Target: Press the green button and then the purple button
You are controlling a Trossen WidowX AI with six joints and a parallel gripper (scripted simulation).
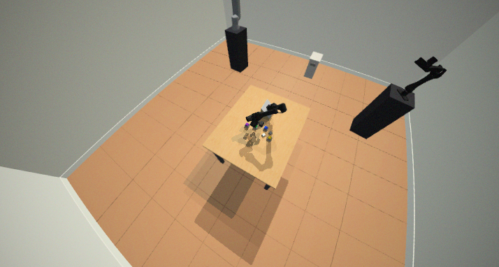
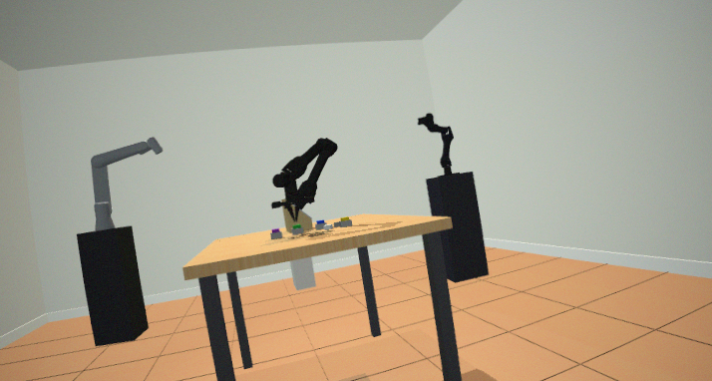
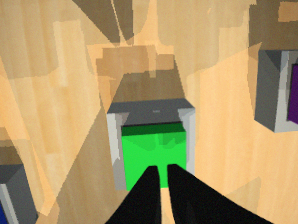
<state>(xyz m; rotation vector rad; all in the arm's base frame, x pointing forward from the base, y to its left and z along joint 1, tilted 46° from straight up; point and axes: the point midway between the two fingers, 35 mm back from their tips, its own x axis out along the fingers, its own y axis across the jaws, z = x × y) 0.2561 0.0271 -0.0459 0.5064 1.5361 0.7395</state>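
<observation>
Now: gripper tip 2 cm above the green button. Also, from my gripper tip: purple button (9 cm to the right, 4 cm ahead, 2 cm below); then blue button (11 cm to the left, 5 cm behind, 2 cm below); then white block (14 cm to the left, 4 cm below, 3 cm ahead).
</observation>
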